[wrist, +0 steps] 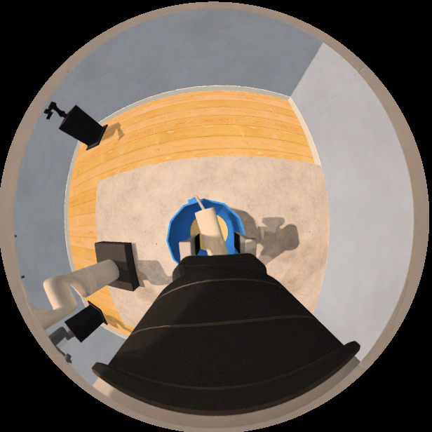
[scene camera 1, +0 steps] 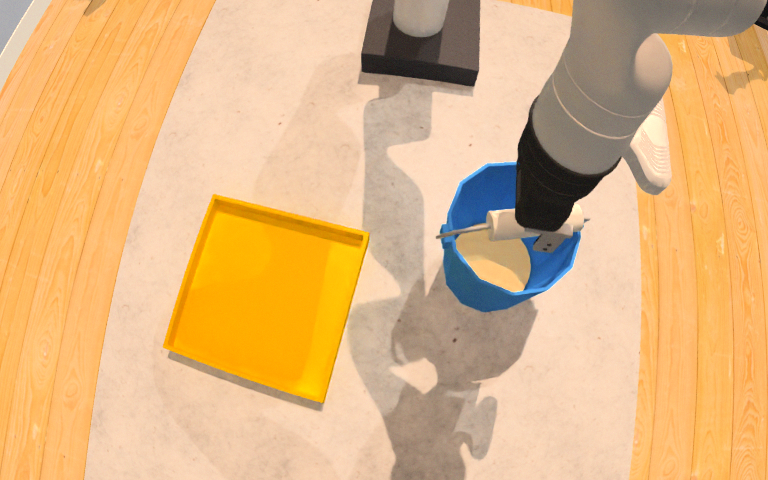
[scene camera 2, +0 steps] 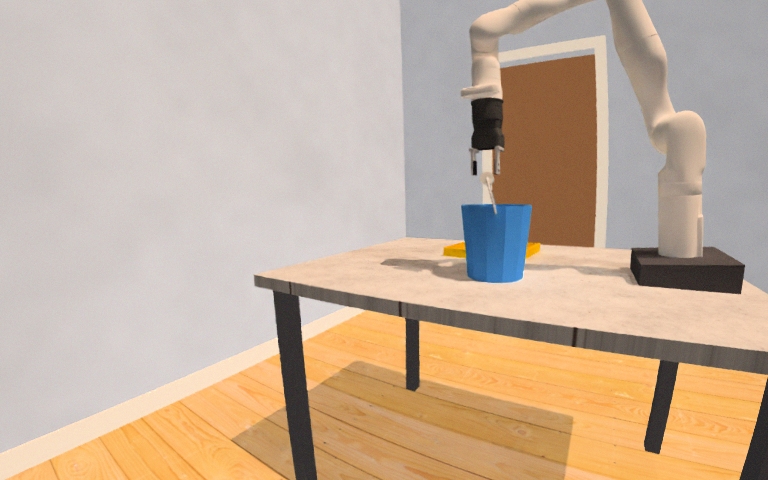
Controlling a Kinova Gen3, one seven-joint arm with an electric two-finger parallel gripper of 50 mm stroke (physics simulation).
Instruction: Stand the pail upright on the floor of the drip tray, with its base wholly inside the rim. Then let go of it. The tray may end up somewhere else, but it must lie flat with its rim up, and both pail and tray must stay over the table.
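Pixels of known places: gripper, fingertip midpoint: (scene camera 1: 543, 222) (scene camera 2: 485, 174); arm's base at its link origin: (scene camera 1: 418, 18) (scene camera 2: 679, 253).
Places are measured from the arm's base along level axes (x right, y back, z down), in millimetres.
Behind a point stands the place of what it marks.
The blue pail (scene camera 1: 481, 297) @(z -39, x -192, y -475 mm) (scene camera 2: 495, 243) @(z -33, x -275, y -373 mm) (wrist: 177, 235) stands upright on the table, beside the tray and apart from it. Its handle is raised, with a cream grip (scene camera 1: 501, 224) @(z -194, x -174, y -440 mm) (scene camera 2: 487, 178) @(z -178, x -265, y -397 mm) (wrist: 207, 222) above the pail's mouth. The yellow drip tray (scene camera 1: 254, 294) @(z 56, x 111, y -533 mm) (scene camera 2: 453, 250) @(z 39, x -30, y -618 mm) lies flat with its rim up; in scene camera 2 it is partly hidden behind the pail. My gripper (scene camera 2: 485, 173) @(z -189, x -219, y -422 mm) (wrist: 216, 240) is open and points down, with its fingertips at about the top of the cream grip, one finger on each side. Nothing is held. In scene camera 1 one finger is hidden.
The arm's dark base block (scene camera 1: 419, 65) @(z 21, x -25, y -97 mm) (scene camera 2: 685, 276) @(z 31, x -113, y 8 mm) (wrist: 117, 265) stands on the table (scene camera 1: 283, 141) @(z 60, x 154, y -282 mm) (scene camera 2: 566, 300) @(z 60, x -317, y -204 mm), across from the pail and tray. In scene camera 2 the pail is near the table's front edge, with the tray farther back.
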